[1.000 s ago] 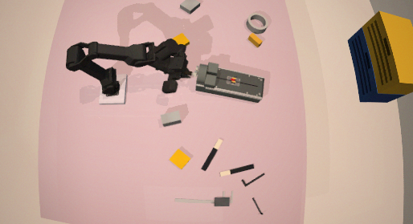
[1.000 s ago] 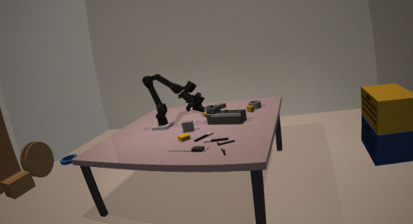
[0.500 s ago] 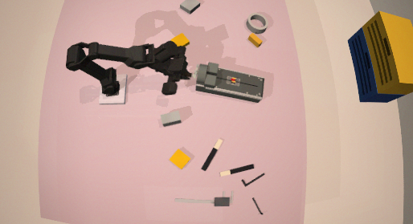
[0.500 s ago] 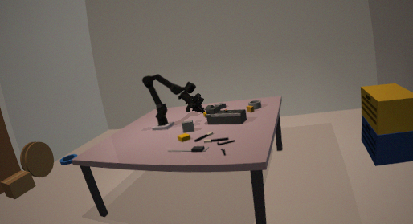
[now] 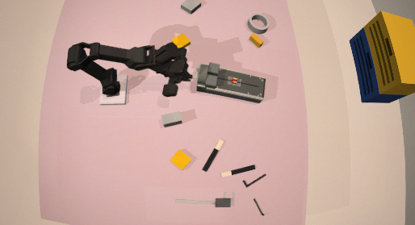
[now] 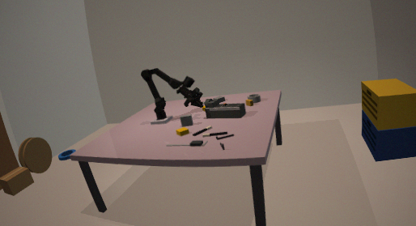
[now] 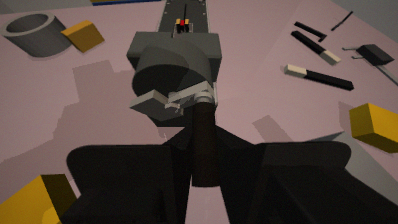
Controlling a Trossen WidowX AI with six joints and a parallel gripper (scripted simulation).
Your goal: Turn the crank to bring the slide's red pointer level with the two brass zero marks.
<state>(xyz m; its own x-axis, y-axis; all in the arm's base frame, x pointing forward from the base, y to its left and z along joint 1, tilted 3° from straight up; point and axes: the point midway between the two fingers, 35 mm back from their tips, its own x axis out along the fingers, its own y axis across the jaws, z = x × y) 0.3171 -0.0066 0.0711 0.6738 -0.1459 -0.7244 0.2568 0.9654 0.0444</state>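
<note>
Now: gripper tip 20 mm past the dark crank handle and 30 mm below it. The rest, counted from my gripper tip: orange block (300 mm ahead, 190 mm to the left, 60 mm below); red pointer (160 mm ahead, 20 mm to the right).
</note>
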